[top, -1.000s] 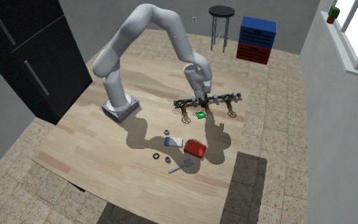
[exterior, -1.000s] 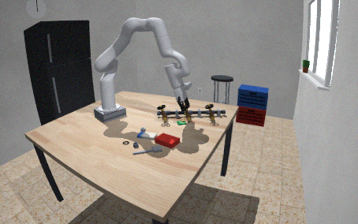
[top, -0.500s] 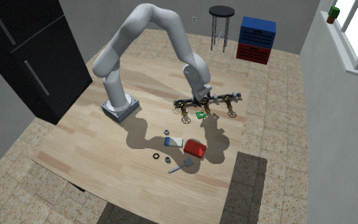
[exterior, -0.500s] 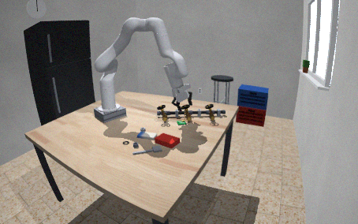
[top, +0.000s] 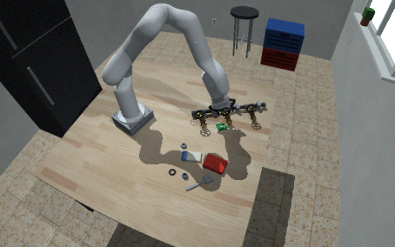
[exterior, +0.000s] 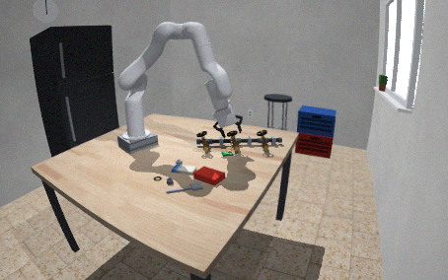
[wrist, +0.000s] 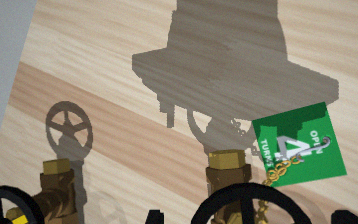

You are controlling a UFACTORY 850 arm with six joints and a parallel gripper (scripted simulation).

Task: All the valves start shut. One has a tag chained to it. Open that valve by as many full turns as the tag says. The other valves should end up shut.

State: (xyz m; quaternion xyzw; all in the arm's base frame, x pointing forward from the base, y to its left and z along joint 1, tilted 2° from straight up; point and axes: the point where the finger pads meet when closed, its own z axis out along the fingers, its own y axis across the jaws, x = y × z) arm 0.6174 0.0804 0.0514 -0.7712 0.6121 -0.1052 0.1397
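My gripper is now 2 cm past the green tag, 5 cm to the left of it and 10 cm above it. From my hand the other things lie so: grey scraper 6 cm behind, 44 cm to the right, 10 cm below; red box 1 cm behind, 33 cm to the right, 9 cm below; white block 15 cm behind, 30 cm to the right, 10 cm below.
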